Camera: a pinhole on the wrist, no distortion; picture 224 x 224 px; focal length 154.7 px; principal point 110.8 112.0 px. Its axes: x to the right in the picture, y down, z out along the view. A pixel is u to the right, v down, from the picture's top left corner.
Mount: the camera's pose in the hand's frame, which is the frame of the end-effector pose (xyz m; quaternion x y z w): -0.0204 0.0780 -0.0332 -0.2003 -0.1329 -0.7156 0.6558
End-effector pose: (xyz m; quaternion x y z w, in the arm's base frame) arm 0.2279 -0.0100 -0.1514 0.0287 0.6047 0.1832 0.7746
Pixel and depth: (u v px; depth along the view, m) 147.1 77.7 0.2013
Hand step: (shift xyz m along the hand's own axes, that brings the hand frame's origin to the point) -0.0449 0.1320 0.1698
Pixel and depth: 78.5 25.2 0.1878
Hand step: -0.1015 0.2088 0.1225
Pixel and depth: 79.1 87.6 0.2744
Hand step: -0.0291 0.2566 0.1867
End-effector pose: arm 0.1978 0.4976 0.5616 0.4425 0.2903 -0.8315 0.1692
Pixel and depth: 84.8 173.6 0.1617
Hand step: 0.0633 0.1686 0.0926
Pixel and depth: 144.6 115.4 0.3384
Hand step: 0.0206 0.1650 0.2996
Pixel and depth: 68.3 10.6 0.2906
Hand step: -0.1719 0.3002 0.2008
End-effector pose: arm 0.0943 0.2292 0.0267 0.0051 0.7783 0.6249 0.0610
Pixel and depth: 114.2 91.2 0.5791
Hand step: -0.0333 0.3372 0.4905
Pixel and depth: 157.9 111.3 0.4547
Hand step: 0.0204 0.1616 0.4329
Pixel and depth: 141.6 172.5 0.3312
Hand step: 0.1414 0.1561 0.2807
